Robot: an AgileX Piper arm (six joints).
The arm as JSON. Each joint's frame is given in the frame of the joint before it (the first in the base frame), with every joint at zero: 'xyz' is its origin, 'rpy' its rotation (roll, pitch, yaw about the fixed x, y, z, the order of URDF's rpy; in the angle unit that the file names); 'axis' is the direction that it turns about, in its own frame. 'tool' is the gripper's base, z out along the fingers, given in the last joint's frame.
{
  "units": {
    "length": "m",
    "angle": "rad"
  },
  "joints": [
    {
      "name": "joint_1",
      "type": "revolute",
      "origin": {
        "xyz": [
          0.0,
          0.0,
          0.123
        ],
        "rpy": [
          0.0,
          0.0,
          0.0
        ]
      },
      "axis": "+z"
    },
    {
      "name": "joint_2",
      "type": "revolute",
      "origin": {
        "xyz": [
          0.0,
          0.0,
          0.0
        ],
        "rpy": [
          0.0,
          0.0,
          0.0
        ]
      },
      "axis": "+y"
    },
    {
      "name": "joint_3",
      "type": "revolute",
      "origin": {
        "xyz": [
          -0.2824,
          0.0,
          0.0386
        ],
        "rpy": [
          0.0,
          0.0,
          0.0
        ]
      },
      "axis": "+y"
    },
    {
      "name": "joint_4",
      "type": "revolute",
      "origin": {
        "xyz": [
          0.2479,
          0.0,
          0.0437
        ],
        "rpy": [
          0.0,
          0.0,
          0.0
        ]
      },
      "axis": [
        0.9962,
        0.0,
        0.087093
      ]
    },
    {
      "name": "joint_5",
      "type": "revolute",
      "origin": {
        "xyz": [
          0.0,
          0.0,
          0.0
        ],
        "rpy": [
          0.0,
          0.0,
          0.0
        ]
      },
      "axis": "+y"
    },
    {
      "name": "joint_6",
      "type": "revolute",
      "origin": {
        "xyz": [
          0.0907,
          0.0,
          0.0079
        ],
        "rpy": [
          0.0,
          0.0,
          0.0
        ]
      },
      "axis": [
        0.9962,
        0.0,
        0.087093
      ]
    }
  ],
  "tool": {
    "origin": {
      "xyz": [
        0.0,
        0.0,
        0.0
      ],
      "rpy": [
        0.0,
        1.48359,
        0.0
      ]
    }
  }
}
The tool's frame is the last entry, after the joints.
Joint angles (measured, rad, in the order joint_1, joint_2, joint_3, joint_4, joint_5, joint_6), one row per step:
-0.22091, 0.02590, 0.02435, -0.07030, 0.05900, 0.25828
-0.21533, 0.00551, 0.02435, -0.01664, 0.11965, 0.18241
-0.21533, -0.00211, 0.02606, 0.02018, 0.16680, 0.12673
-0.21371, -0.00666, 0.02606, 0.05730, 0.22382, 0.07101
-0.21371, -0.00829, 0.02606, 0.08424, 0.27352, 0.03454
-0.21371, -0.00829, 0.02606, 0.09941, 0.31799, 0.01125
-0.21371, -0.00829, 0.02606, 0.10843, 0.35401, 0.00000
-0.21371, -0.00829, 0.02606, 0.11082, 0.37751, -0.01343
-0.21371, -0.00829, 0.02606, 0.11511, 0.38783, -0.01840
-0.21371, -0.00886, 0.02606, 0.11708, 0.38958, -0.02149
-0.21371, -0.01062, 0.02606, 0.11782, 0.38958, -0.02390
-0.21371, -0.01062, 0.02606, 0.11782, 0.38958, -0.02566
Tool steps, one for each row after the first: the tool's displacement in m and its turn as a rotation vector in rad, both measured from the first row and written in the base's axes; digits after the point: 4 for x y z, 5 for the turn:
-0.0016, 0.0009, -0.0043, -0.01283, 0.04428, 0.00867
-0.0023, 0.0015, -0.0088, -0.02230, 0.08854, 0.01565
-0.0030, 0.0027, -0.0136, -0.02936, 0.14315, 0.02941
-0.0037, 0.0038, -0.0179, -0.02852, 0.19115, 0.04205
-0.0044, 0.0047, -0.0218, -0.02700, 0.23529, 0.05315
-0.0052, 0.0054, -0.0249, -0.02152, 0.27012, 0.06156
-0.0057, 0.0059, -0.0270, -0.02719, 0.29480, 0.06770
-0.0060, 0.0062, -0.0278, -0.02569, 0.30463, 0.07104
-0.0060, 0.0063, -0.0279, -0.02659, 0.30586, 0.07224
-0.0061, 0.0063, -0.0278, -0.02866, 0.30442, 0.07272
-0.0061, 0.0063, -0.0278, -0.03037, 0.30476, 0.07301

